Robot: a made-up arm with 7 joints.
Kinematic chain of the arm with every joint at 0, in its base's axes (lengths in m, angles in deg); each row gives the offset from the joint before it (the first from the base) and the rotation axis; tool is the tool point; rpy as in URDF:
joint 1: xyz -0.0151 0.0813 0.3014 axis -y
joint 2: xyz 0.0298 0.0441 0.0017 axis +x
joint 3: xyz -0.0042 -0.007 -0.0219 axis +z
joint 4: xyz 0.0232 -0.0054 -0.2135 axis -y
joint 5: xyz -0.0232 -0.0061 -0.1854 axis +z
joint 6: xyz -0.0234 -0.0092 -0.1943 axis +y
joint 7: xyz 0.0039 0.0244 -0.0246 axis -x
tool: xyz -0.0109 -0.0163 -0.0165 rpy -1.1 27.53 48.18
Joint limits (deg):
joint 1: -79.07..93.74
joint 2: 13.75..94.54
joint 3: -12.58..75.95
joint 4: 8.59..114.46
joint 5: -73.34..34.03
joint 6: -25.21..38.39
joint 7: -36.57..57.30
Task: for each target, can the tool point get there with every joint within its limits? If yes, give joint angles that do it. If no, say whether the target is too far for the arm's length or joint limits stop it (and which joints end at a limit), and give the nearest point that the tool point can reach.
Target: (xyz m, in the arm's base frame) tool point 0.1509 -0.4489 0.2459
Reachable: no: joint limits stop it (at a limit: joint 2, joint 3, joint 4, joint 5, joint 6) | nearest point 0.4006 0.0213 0.1624 | short by 0.539 m
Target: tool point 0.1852 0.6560 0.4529
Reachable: yes | joints 51.16 44.39 59.31 70.30 0.38 -17.29 0.17
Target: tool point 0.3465 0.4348 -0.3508
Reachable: no: too far | nearest point 0.2850 0.3823 -0.2399 | short by 0.137 m
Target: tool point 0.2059 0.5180 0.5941
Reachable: yes | joints 76.31 22.52 46.43 88.42 -15.54 -20.37 4.32
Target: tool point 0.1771 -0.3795 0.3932
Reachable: no: joint limits stop it (at a limit: joint 2, joint 3, joint 4, joint 5, joint 6) | nearest point 0.3804 0.0213 0.4903 | short by 0.460 m
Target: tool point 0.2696 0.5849 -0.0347
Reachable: yes | joints 17.80 31.18 54.35 39.05 -22.25 4.61 35.06
